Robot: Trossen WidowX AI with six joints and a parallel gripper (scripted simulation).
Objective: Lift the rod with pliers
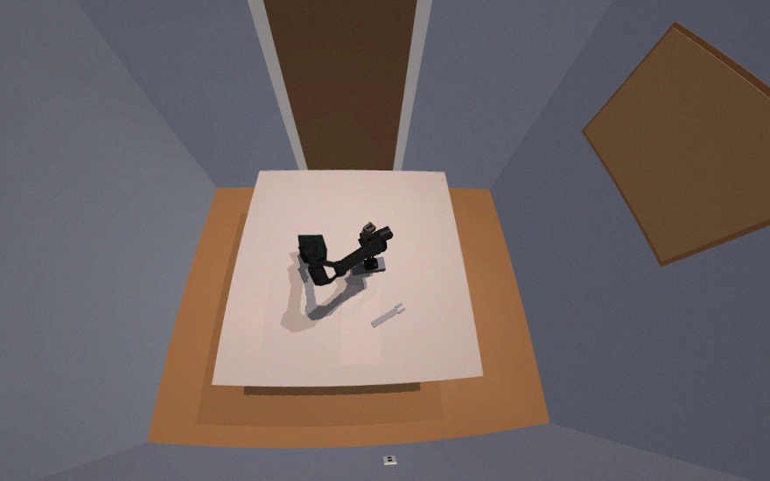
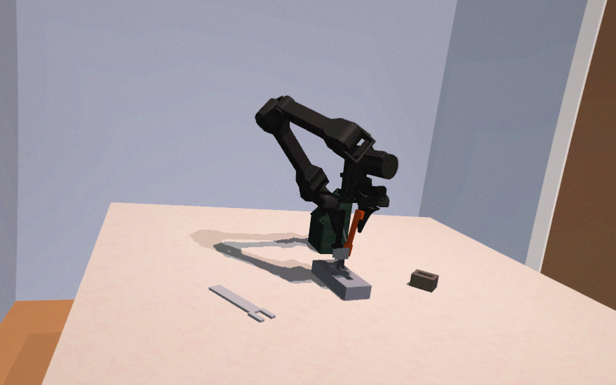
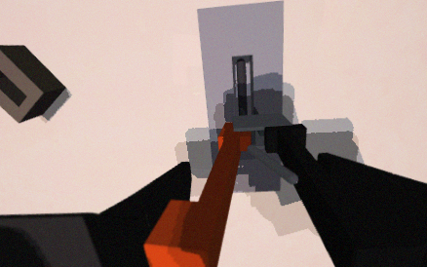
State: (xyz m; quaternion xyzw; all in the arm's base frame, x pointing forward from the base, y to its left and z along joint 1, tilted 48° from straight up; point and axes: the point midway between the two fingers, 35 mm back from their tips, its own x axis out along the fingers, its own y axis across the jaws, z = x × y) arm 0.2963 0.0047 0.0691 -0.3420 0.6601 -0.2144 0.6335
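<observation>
Right now my gripper tip is 120 mm above the grey channel block. Round my gripper tip: brown holster 230 mm to the left, 130 mm below; then flat grey forked bar 250 mm to the right, 130 mm below, 130 mm ahead.
</observation>
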